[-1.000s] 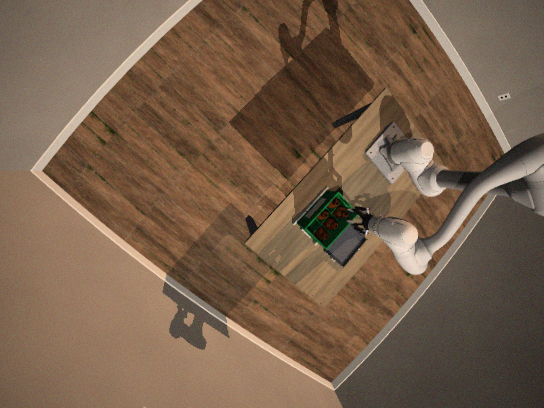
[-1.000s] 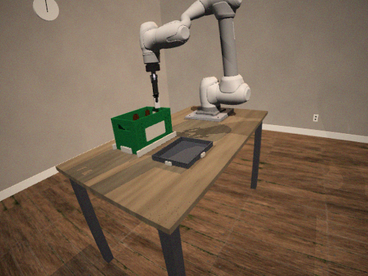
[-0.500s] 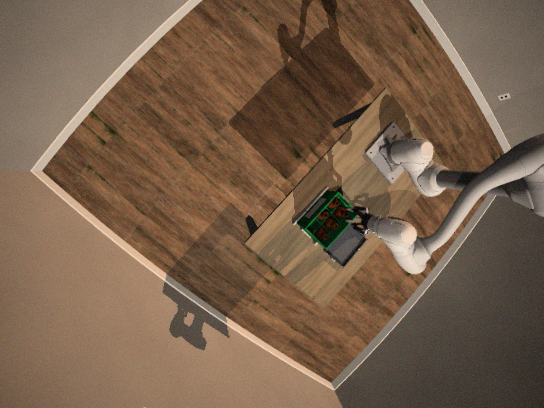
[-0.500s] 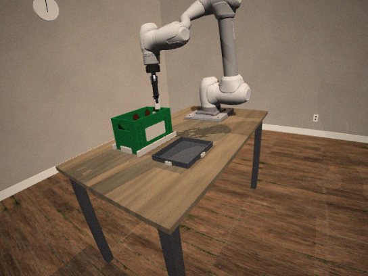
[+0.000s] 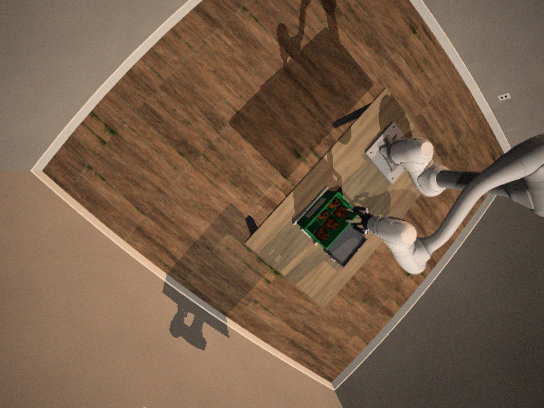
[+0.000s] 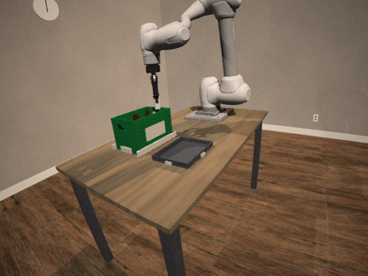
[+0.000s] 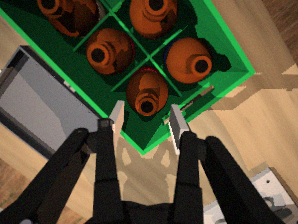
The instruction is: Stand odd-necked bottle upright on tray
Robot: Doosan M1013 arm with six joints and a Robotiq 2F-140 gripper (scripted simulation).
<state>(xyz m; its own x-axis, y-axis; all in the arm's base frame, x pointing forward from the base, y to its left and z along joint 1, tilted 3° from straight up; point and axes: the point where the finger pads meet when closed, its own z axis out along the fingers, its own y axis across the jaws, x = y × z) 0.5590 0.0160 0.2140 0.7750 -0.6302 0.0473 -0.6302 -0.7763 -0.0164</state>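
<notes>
Now: hand 13 cm above the green crate, 9 cm short of it and 3 cm to the left of it. The rest, counted from my hand: dark grey tray 24 cm to the left, 20 cm below, 8 cm ahead.
</notes>
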